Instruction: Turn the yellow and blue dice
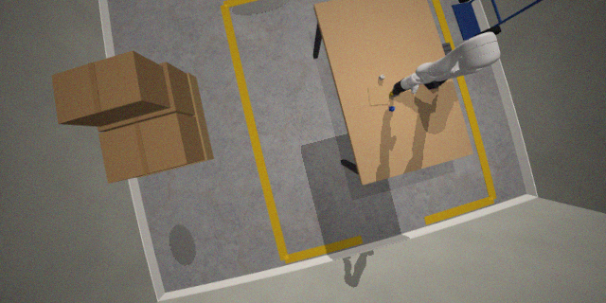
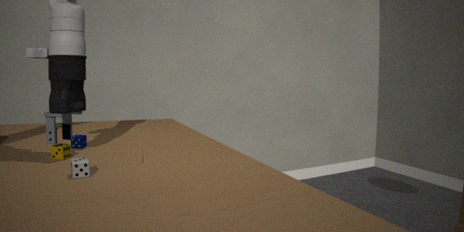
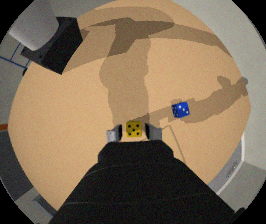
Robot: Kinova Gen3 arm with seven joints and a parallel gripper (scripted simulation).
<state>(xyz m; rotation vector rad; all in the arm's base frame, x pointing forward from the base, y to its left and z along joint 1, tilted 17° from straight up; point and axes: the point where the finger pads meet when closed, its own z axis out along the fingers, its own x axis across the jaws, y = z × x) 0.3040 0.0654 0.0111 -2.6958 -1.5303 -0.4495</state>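
Now: hand 4 cm above the yellow die. Also, from my hand: white die (14 cm to the right, 6 cm ahead, 4 cm below); tan mat (11 cm ahead, 5 cm below, 1 cm to the right); blue die (11 cm to the left, 4 cm below, 2 cm ahead).
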